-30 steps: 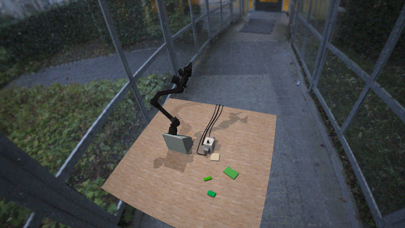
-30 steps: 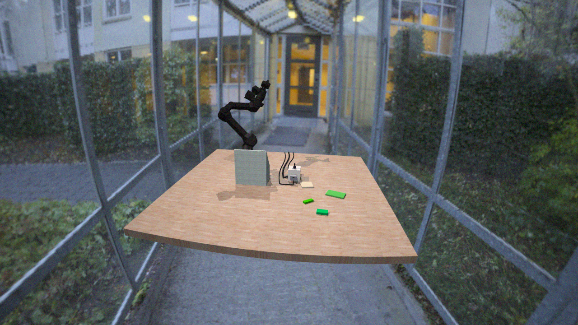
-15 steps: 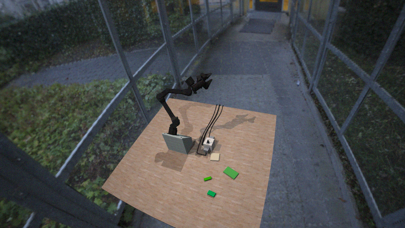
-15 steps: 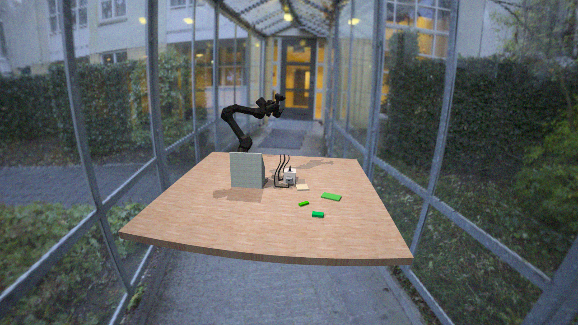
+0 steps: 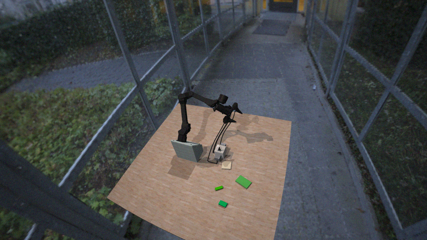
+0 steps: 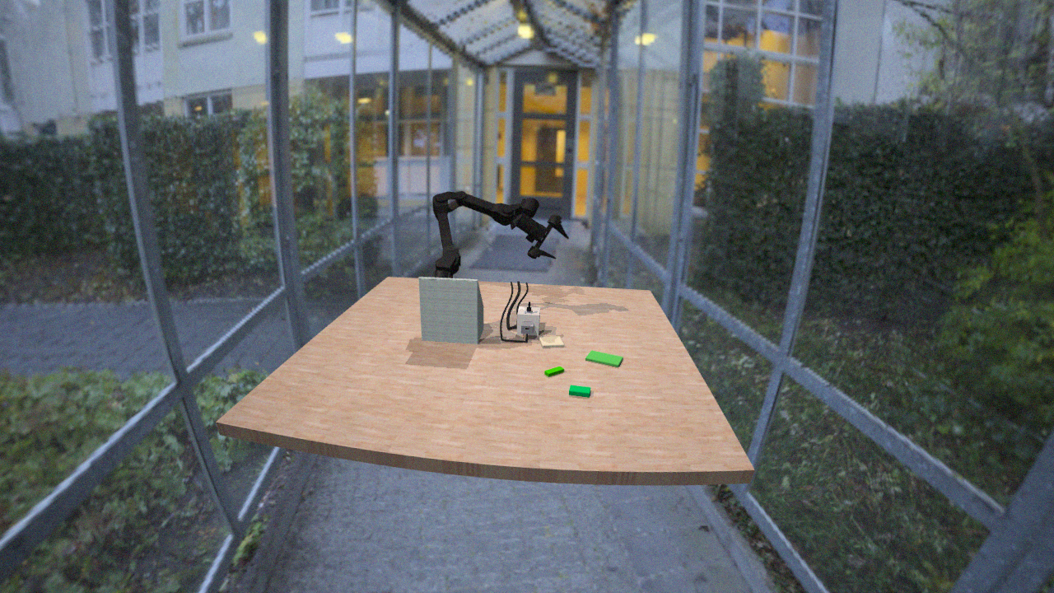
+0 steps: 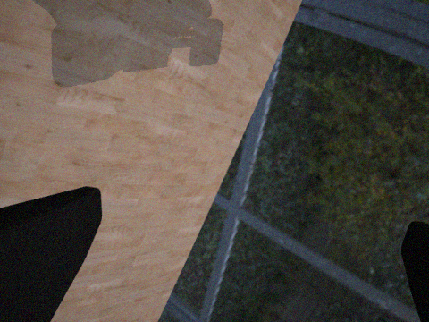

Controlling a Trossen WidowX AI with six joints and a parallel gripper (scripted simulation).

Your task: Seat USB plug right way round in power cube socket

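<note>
Now: gripper tip 11 cm past the black USB plug, 22 cm to the left of it and 17 cm above it. Round my gripper tip: beige tile 2 cm behind, 30 cm to the right, 26 cm below; green plate 15 cm ahead, 40 cm to the right, 26 cm below.
</note>
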